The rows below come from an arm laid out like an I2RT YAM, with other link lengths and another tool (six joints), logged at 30 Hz.
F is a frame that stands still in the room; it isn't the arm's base.
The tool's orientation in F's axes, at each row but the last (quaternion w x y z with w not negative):
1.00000, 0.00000, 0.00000, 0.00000
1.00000, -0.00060, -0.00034, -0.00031
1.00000, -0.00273, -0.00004, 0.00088
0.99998, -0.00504, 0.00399, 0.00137
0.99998, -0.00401, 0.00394, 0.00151
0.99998, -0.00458, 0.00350, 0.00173
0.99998, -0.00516, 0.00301, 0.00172
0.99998, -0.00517, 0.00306, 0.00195
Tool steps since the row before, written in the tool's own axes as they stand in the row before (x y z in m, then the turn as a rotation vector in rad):
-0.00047, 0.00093, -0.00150, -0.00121, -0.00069, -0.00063
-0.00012, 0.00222, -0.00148, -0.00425, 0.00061, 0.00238
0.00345, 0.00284, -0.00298, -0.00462, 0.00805, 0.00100
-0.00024, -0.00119, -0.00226, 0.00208, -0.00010, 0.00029
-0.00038, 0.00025, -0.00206, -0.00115, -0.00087, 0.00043
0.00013, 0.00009, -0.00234, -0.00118, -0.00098, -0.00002
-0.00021, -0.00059, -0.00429, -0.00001, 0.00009, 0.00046
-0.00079, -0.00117, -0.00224, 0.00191, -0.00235, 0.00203
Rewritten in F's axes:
-0.00047, 0.00093, -0.00150, -0.00121, -0.00069, -0.00063
-0.00012, 0.00222, -0.00148, -0.00425, 0.00062, 0.00238
0.00345, 0.00283, -0.00300, -0.00463, 0.00805, 0.00096
-0.00025, -0.00121, -0.00225, 0.00208, -0.00009, 0.00027
-0.00040, 0.00023, -0.00206, -0.00114, -0.00087, 0.00045
0.00011, 0.00007, -0.00234, -0.00118, -0.00098, 0.00000
-0.00023, -0.00063, -0.00428, -0.00001, 0.00009, 0.00046
-0.00080, -0.00120, -0.00222, 0.00193, -0.00232, 0.00204

